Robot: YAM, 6 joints.
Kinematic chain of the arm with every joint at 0, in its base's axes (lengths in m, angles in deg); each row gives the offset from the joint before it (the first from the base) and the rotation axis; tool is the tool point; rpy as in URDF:
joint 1: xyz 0 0 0.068 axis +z
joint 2: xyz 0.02 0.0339 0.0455 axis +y
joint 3: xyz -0.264 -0.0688 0 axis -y
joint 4: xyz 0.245 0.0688 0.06 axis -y
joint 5: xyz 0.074 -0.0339 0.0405 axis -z
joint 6: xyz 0.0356 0 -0.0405 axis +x
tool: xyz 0 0 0 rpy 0 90 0
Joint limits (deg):
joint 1: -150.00..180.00
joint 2: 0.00..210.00
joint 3: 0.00..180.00
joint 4: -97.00..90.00
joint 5: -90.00..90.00
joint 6: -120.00..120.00
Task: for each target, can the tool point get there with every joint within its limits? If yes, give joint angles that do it. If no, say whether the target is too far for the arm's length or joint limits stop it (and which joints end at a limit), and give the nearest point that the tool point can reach.
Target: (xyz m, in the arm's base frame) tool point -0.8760 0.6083 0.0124
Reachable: no: too far | nearest point -0.5281 0.3667 0.0533 | short by 0.426 m
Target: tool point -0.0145 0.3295 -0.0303
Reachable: yes | joints 97.75 142.79 43.79 65.02 57.47 -16.39
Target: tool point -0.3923 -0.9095 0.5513
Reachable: no: too far | nearest point -0.2339 -0.5422 0.3708 | short by 0.439 m
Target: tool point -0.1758 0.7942 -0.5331
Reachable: no: too far | nearest point -0.1115 0.5039 -0.2622 | short by 0.402 m
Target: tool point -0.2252 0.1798 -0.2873
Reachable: yes | joints 136.70 192.30 97.82 -13.70 -41.58 95.44
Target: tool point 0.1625 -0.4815 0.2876
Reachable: yes | joints -71.84 138.74 146.88 -67.51 -6.99 60.65
